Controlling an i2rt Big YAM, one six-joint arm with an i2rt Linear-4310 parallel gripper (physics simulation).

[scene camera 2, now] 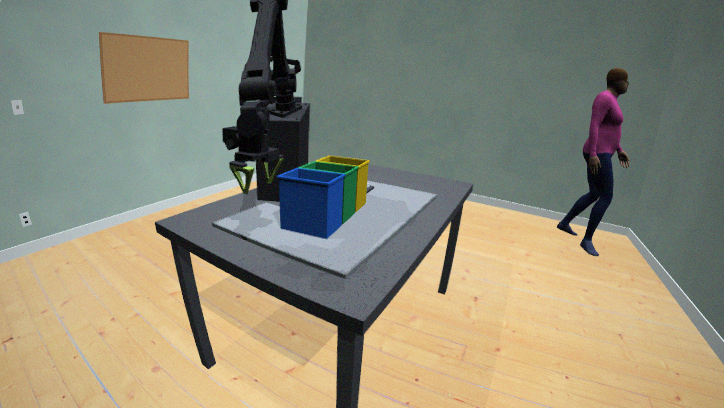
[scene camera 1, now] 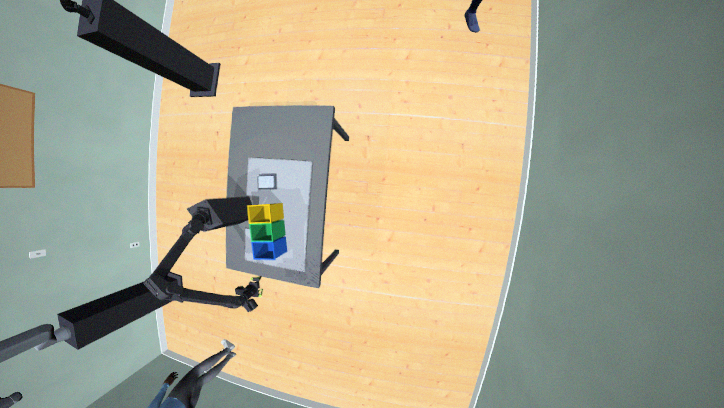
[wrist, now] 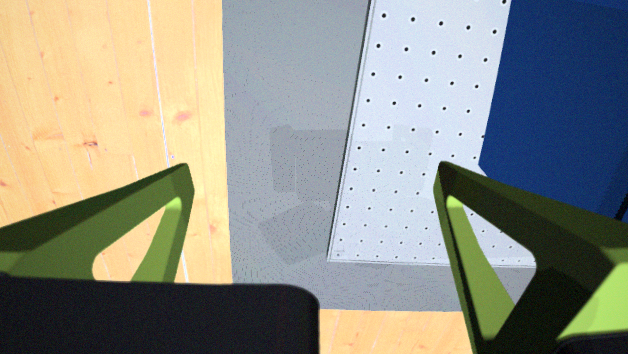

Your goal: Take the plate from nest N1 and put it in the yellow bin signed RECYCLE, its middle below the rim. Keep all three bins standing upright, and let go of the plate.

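Seen in the pictures: gripper, fingertip midpoint: (scene camera 2: 257, 188) (scene camera 1: 261, 282) (wrist: 313, 175); arm's base, link origin: (scene camera 2: 286, 110) (scene camera 1: 205, 215).
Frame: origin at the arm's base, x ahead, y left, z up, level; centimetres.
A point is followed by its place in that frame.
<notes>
A light square plate (scene camera 1: 267, 181) @(z -33.7, x 22.0, y 25.7 cm) appears to lie in a dark-rimmed nest near the board's far end; its label is unreadable. The yellow bin (scene camera 1: 276, 212) @(z -26.9, x 36.3, y 4.7 cm) (scene camera 2: 361, 184) @(z -26.4, x 36.5, y 3.7 cm), green bin (scene camera 1: 278, 230) @(z -27.1, x 38.9, y -8.3 cm) (scene camera 2: 349, 195) @(z -27.3, x 38.9, y -8.6 cm) and blue bin (scene camera 1: 279, 248) @(z -25.9, x 41.4, y -21.2 cm) (scene camera 2: 309, 205) @(z -26.2, x 36.6, y -27.8 cm) (wrist: 560, 100) @(z -27.2, x 32.1, y -28.7 cm) stand upright in a close row, the yellow one nearest the plate. No sign is readable. My gripper (scene camera 1: 259, 285) @(z -17.1, x 33.8, y -46.1 cm) (scene camera 2: 257, 187) @(z -17.1, x 33.8, y -46.1 cm) (wrist: 313, 175) @(z -17.1, x 33.8, y -46.1 cm) is open and empty, pointing down above the table edge at the blue bin's end, well away from the plate. The plate does not show in the wrist view.
The bins stand on a pale perforated board (scene camera 1: 296, 223) @(z -36.2, x 48.3, y -3.1 cm) (scene camera 2: 395, 202) @(z -36.3, x 44.5, y 19.9 cm) (wrist: 435, 92) @(z -36.3, x 35.5, y -33.9 cm) on a dark grey table (scene camera 1: 283, 131) @(z -37.5, x 28.5, y 65.1 cm) (scene camera 2: 385, 273) @(z -37.6, x 65.6, y -32.0 cm) (wrist: 290, 65) @(z -37.6, x 35.2, y -47.5 cm). The arm's black pedestal (scene camera 2: 293, 136) @(z -9.7, x 9.4, y -5.2 cm) is beside the table. A person in pink (scene camera 2: 605, 121) is off to the right.
</notes>
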